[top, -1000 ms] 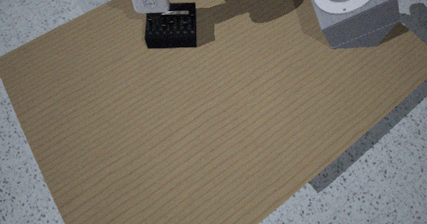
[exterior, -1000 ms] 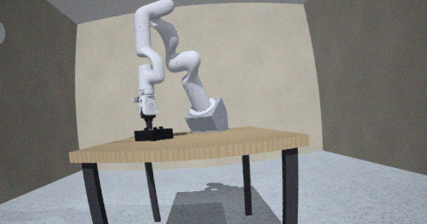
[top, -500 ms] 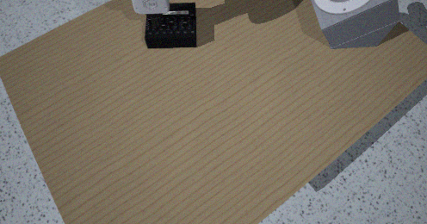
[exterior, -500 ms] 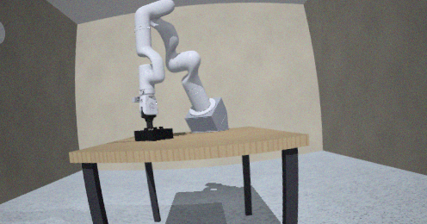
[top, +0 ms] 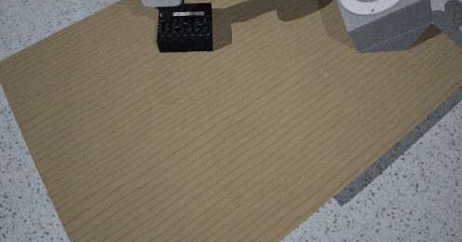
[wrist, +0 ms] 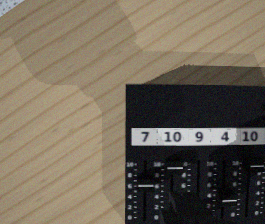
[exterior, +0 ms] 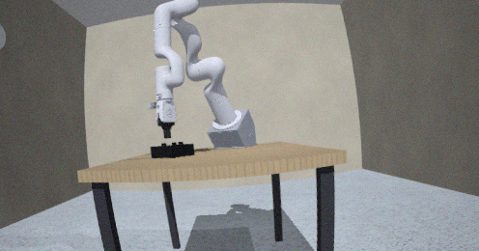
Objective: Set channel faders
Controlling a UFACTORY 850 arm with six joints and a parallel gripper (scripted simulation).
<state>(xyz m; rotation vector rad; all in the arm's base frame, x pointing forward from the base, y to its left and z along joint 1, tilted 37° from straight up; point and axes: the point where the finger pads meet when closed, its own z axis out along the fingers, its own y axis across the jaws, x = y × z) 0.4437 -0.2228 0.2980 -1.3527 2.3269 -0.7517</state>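
The fader 3 lies 1 cm behind my hand, 3 cm to the left of it and 4 cm below it. From my hand the other things lie so: fader 1 (1 cm ahead, 2 cm to the right, 4 cm below); then fader 2 (1 cm behind, 2 cm to the right, 4 cm below); then fader 4 (4 cm behind, 3 cm to the left, 4 cm below).
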